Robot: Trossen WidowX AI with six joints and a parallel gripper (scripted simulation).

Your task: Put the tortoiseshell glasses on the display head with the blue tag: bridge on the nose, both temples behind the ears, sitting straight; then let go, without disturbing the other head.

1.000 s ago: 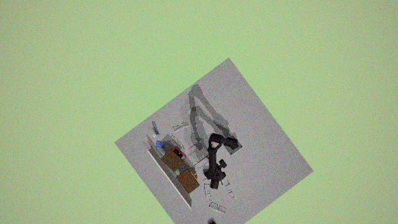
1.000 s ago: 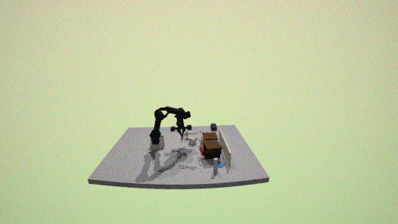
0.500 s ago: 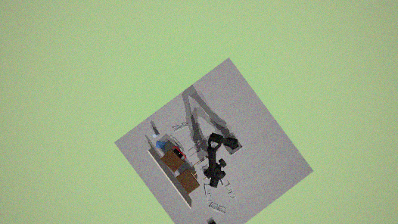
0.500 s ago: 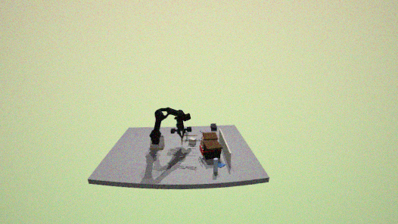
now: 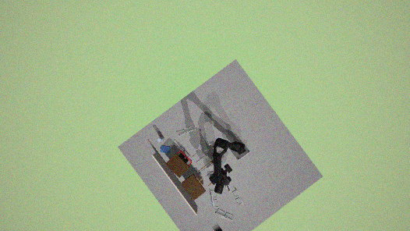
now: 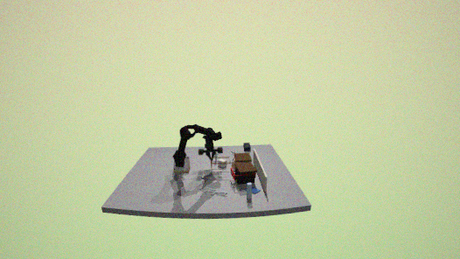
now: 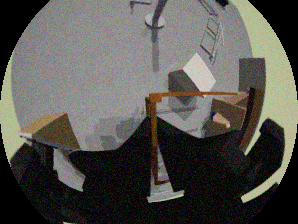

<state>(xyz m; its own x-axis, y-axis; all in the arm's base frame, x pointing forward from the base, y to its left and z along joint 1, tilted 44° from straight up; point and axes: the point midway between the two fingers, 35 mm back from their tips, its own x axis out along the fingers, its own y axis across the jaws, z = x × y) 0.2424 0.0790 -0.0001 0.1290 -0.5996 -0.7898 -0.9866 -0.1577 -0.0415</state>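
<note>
The white block lies 8 cm ahead of my gripper tip, 6 cm to the left of it and 4 cm below it. From my gripper tip the other things lie so: blue tag: 31 cm ahead, 39 cm to the right, 6 cm below; then white panel: 36 cm ahead, 12 cm to the right, 1 cm below; then display head: 22 cm ahead, 2 cm to the right, 1 cm below.
</note>
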